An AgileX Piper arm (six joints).
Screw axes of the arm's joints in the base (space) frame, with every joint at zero. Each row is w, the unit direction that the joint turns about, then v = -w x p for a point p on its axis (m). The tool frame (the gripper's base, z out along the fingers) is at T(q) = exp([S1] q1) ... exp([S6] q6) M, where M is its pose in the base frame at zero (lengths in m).
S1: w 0 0 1 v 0 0 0
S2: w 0 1 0 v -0.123 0 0
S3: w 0 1 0 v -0.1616 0 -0.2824
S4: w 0.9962 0 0.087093 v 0 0.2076 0
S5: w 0 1 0 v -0.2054 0 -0.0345
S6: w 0.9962 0 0.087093 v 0 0.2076 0
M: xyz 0.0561 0 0.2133 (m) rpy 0 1.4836 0 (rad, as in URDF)
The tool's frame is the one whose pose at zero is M.
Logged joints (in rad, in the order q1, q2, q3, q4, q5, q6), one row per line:
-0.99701 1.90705 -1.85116 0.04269 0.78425 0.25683
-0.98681 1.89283 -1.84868 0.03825 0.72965 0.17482
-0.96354 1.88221 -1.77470 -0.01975 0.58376 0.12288
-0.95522 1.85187 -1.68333 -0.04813 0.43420 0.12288
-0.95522 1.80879 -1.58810 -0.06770 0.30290 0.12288
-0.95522 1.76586 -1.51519 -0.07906 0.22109 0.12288
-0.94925 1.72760 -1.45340 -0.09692 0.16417 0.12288
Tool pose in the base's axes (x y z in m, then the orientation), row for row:
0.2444 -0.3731 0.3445 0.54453 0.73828 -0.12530 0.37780
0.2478 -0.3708 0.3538 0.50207 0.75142 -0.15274 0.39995
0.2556 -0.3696 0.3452 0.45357 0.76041 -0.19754 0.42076
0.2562 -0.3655 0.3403 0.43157 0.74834 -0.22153 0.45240
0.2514 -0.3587 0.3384 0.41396 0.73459 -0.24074 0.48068
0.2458 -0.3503 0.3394 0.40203 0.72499 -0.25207 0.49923
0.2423 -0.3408 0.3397 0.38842 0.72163 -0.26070 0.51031
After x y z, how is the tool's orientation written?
As a quaternion, x y z w.
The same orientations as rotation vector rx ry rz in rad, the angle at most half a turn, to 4 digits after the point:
1.3919 1.8872 -0.3203
1.2701 1.9010 -0.3864
1.1365 1.9053 -0.4950
1.0659 1.8483 -0.5472
1.0096 1.7917 -0.5872
0.9726 1.7539 -0.6098
0.9352 1.7374 -0.6277

